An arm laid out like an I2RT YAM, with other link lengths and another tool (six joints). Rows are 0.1 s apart.
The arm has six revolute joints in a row. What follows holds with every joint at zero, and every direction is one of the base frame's.
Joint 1 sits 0.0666 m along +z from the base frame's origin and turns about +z.
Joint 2 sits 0.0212 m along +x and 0.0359 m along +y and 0.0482 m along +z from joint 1 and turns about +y.
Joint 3 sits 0.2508 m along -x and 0.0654 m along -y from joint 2 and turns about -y.
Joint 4 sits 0.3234 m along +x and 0.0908 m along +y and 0.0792 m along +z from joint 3 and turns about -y.
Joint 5 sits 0.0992 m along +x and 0.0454 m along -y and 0.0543 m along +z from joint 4 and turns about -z.
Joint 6 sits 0.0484 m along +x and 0.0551 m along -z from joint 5 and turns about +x.
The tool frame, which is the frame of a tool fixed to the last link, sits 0.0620 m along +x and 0.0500 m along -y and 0.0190 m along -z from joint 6; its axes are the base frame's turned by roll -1.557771, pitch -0.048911 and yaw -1.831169 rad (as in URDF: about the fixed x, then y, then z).
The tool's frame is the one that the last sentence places.
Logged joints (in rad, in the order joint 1, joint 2, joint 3, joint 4, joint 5, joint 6), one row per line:
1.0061, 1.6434, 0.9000, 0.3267, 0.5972, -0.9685
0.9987, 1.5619, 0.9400, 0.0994, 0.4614, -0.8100
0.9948, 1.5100, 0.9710, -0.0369, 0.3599, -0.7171
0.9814, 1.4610, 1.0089, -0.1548, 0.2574, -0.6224
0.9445, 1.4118, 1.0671, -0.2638, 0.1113, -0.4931
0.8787, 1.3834, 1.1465, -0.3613, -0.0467, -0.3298
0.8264, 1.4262, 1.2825, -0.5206, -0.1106, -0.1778
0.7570, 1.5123, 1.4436, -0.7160, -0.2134, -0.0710
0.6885, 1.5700, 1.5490, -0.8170, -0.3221, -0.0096
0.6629, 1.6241, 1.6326, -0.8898, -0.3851, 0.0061
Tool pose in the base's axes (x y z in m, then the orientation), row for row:
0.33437, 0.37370, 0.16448, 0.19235, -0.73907, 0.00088, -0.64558
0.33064, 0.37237, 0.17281, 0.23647, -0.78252, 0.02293, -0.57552
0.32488, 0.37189, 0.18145, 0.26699, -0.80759, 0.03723, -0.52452
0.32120, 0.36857, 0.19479, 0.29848, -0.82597, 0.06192, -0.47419
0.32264, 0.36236, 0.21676, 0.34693, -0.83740, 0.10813, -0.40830
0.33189, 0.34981, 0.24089, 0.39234, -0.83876, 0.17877, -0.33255
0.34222, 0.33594, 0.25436, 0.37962, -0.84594, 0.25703, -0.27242
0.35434, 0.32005, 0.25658, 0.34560, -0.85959, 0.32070, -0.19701
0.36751, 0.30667, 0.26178, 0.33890, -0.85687, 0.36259, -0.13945
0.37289, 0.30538, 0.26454, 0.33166, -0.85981, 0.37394, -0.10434
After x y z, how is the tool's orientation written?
As a quaternion, w x y z.
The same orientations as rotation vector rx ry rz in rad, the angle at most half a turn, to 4 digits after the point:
-2.0745, 0.0025, -1.8121
-2.1456, 0.0629, -1.5780
-2.1797, 0.1005, -1.4157
-2.1942, 0.1645, -1.2597
-2.1723, 0.2805, -1.0592
-2.1295, 0.4539, -0.8443
-2.1605, 0.6565, -0.6958
-2.2313, 0.8325, -0.5114
-2.2315, 0.9443, -0.3632
-2.2470, 0.9773, -0.2727

